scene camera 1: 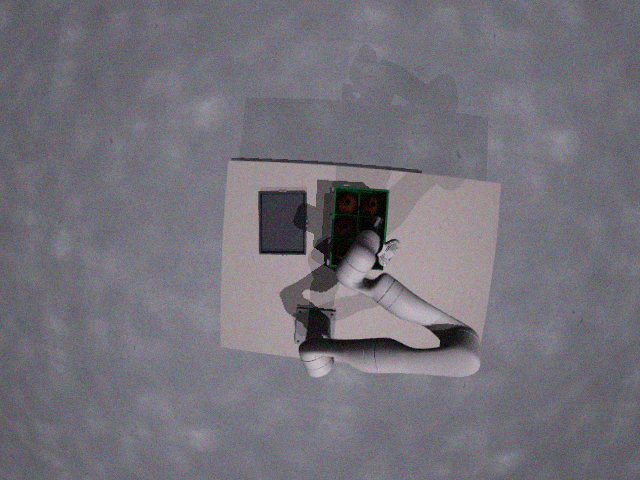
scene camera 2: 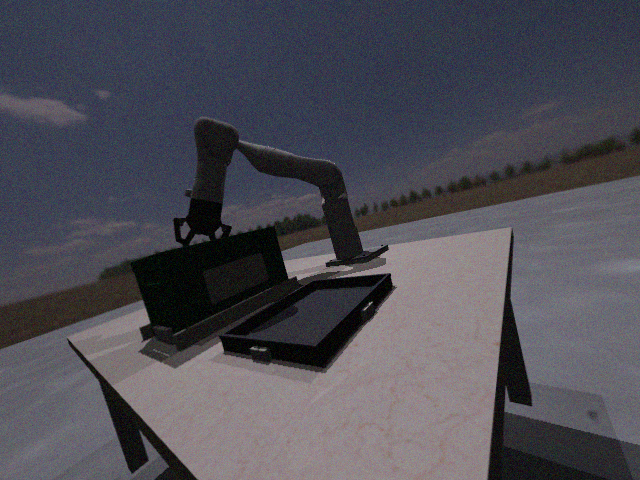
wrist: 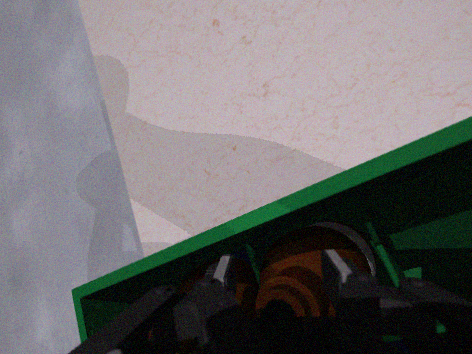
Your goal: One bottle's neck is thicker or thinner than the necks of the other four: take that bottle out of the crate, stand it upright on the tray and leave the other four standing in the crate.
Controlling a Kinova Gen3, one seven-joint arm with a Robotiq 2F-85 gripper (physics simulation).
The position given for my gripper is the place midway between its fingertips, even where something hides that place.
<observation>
In view: my gripper [scene camera 2: 198, 261] and a tray floor [scene camera 2: 307, 319].
The tray floor is seen too in scene camera 1 [scene camera 1: 282, 214].
</observation>
